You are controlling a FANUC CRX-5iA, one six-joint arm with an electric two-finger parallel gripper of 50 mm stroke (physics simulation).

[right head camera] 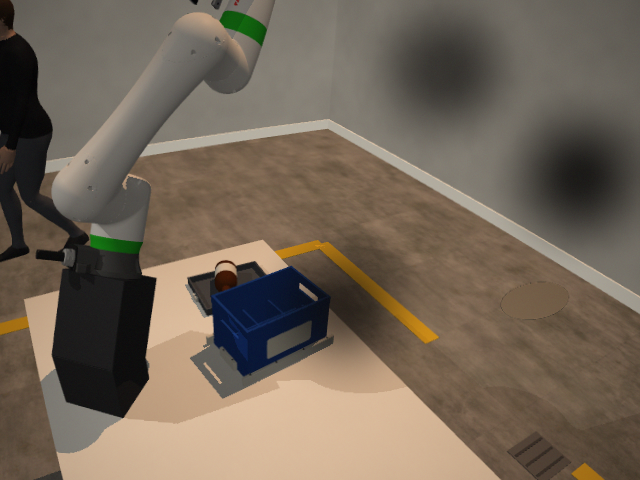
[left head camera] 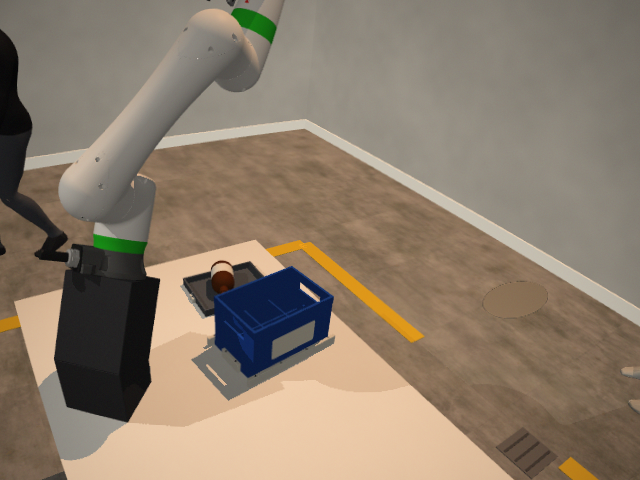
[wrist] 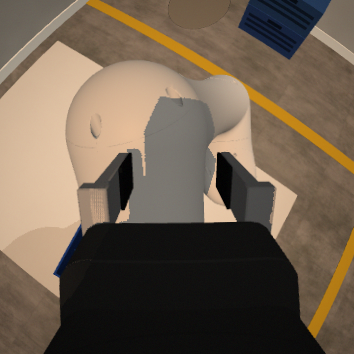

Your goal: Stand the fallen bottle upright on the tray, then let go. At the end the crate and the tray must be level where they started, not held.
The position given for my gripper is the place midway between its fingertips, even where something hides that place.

I see my gripper [wrist: 174, 169], a blue crate [left head camera: 263, 322] and a dark grey tray [left head camera: 200, 285].
The blue crate shows as well in the right head camera view [right head camera: 261, 321]. The dark grey tray is seen too in the right head camera view [right head camera: 203, 285]. The wrist view does not show the dark grey tray, which is hidden by my gripper.
